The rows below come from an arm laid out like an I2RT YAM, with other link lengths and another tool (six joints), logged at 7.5 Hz.
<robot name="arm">
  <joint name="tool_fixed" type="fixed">
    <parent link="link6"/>
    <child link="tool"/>
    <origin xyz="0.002 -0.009 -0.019" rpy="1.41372 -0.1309 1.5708"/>
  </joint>
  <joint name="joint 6" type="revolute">
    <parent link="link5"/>
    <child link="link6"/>
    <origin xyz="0.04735 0 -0.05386" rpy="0 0 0"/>
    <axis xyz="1 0 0"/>
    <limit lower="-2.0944" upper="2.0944"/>
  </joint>
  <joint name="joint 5" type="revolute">
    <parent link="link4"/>
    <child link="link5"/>
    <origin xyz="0.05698 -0.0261 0.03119" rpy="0 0 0"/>
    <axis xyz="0 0 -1"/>
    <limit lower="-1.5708" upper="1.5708"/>
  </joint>
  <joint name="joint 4" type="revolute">
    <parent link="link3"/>
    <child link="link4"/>
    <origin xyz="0.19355 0.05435 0.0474" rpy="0 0 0"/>
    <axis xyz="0 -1 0"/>
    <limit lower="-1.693" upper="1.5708"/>
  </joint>
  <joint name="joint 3" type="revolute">
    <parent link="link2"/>
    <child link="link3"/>
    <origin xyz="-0.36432 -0.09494 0" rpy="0 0 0"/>
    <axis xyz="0 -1 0"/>
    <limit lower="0" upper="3.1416"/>
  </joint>
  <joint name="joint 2" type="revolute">
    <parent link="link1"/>
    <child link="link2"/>
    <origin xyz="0.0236 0.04 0.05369" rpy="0 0 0"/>
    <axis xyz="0 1 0"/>
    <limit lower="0" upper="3.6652"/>
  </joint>
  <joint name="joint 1" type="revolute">
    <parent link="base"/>
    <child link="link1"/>
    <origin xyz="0 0 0.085" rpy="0 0 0"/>
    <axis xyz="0 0 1"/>
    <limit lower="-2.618" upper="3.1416"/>
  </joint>
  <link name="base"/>
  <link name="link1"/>
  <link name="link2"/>
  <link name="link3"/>
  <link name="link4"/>
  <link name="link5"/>
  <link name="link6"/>
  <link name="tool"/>
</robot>
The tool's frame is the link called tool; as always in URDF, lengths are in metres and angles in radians.
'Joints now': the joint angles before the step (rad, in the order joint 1, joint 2, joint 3, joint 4, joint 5, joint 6). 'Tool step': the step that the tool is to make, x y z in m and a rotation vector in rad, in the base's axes. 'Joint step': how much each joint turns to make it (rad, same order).
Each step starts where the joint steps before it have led.
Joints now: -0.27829, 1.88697, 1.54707, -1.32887, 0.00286, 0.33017
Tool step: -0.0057, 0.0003, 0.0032, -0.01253, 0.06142, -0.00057
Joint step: 0.00015, 0.00001, -0.00019, -0.05550, 0.02859, 0.00434
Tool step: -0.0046, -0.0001, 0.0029, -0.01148, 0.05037, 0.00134
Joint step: -0.00069, 0.00002, 0.00005, -0.04540, 0.02485, 0.00237
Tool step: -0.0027, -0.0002, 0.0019, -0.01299, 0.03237, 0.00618
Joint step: 0.00062, 0.00002, 0.00000, -0.02747, 0.02208, -0.00092
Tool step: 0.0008, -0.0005, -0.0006, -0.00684, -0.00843, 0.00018
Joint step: -0.00024, -0.00007, 0.00003, 0.00984, 0.00425, 0.00053
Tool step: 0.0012, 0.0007, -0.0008, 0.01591, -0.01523, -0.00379
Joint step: 0.00012, 0.00003, -0.00006, 0.01038, -0.01987, -0.00026
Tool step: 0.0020, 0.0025, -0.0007, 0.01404, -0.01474, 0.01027
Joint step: 0.00825, -0.00010, 0.00015, 0.01044, -0.01675, -0.00548
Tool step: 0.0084, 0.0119, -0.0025, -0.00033, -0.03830, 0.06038
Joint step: 0.04936, 0.00013, -0.00056, 0.03844, -0.00690, -0.01245
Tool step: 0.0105, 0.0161, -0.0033, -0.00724, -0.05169, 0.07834
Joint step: 0.06484, 0.00006, -0.00141, 0.05412, -0.00077, -0.01374
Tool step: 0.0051, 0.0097, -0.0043, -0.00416, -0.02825, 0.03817
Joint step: 0.03672, -0.00013, -0.01427, 0.04275, 0.00038, -0.00142
